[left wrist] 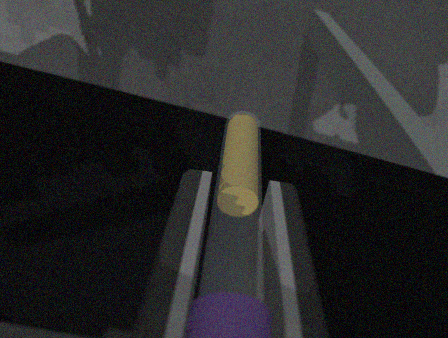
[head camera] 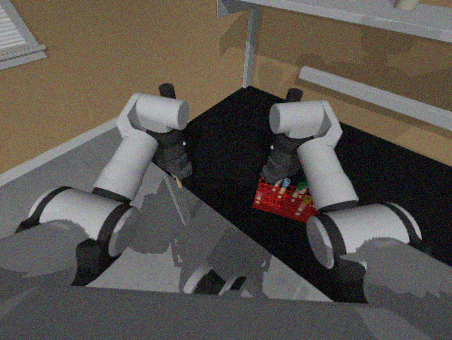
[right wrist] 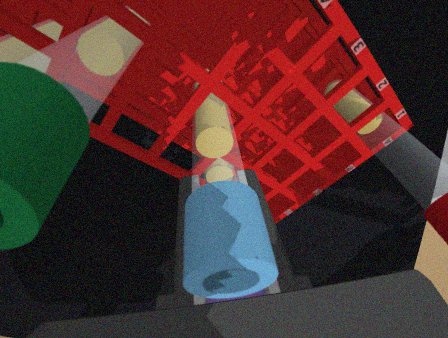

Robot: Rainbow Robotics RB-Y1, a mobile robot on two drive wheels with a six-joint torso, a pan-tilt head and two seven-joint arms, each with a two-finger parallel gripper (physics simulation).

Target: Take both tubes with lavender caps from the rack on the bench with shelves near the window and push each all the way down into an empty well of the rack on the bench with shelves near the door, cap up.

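Frame: origin at the robot's base, x ahead, y left, z up, level; millimetres.
Seen in the pictures: left gripper, fingertip midpoint: (left wrist: 236, 197) (head camera: 178, 177); right gripper, fingertip midpoint: (head camera: 275, 183).
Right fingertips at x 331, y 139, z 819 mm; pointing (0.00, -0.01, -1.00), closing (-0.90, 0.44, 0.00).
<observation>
Offsets run from my right fingertips to a thing's top centre. "pt": to the spot under its first point. Level surfaces: height alone.
My left gripper (head camera: 183, 175) (left wrist: 236, 197) is shut on a lavender-capped tube @(265 mm left, 193 mm back, 59 mm up) (head camera: 179, 183) (left wrist: 229, 316) with yellow contents, held cap toward the wrist above the dark bench edge. My right gripper (head camera: 271, 180) (right wrist: 218, 185) is at the red rack @(57 mm right, 19 mm back, 0 mm up) (head camera: 280, 204) (right wrist: 370, 65), shut on a second lavender-capped tube (right wrist: 235, 299). That tube is mostly hidden behind a blue-capped tube @(33 mm right, 15 mm back, 62 mm up) (head camera: 286, 182) (right wrist: 225, 240); a sliver of its cap and its pale contents show. Its seating in the rack cannot be told. The rack near the door is not identifiable in these views.
Green-capped tubes @(73 mm right, 0 mm ahead, 62 mm up) (head camera: 300, 186) (right wrist: 45, 130) and a yellow-capped tube @(107 mm right, 32 mm back, 62 mm up) (head camera: 307, 200) stand in the red rack. A red-capped tube @(pt 8 mm left, 71 mm back, 47 mm up) (right wrist: 440, 215) stands close to the right gripper. The black bench top @(57 mm down) (head camera: 225, 150) lies below the shelf (head camera: 360, 20); a window @(pt 1888 mm left, 113 mm back, 102 mm up) (head camera: 17, 32) is at upper left.
</observation>
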